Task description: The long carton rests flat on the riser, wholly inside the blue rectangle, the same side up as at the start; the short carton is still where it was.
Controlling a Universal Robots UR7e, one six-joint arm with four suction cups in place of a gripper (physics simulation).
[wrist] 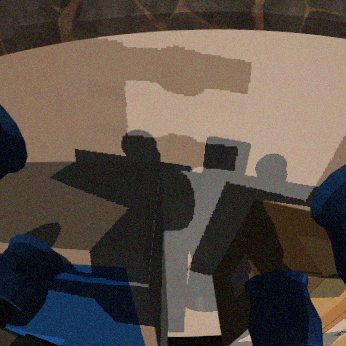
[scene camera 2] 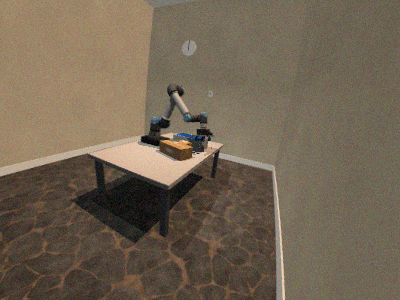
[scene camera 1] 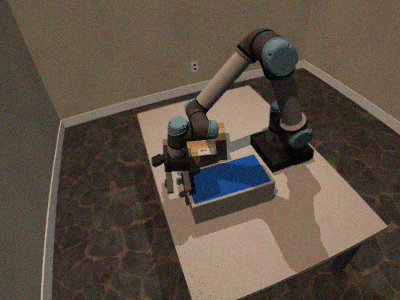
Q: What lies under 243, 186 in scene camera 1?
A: A riser.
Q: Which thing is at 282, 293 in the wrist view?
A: My suction head.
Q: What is my suction head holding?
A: A riser.
